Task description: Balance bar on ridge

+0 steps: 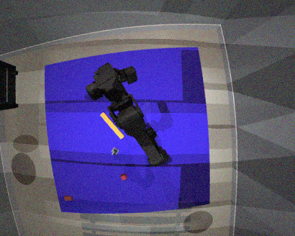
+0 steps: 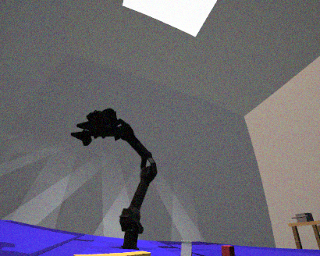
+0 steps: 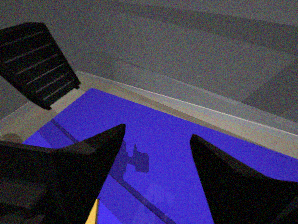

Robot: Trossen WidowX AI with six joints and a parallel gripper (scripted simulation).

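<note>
Now: gripper tip 38 cm above the yellow bar, 24 cm to the right of it and 11 cm short of it. Round my gripper tip: flat red piece: 82 cm to the left, 58 cm ahead, 38 cm below.
</note>
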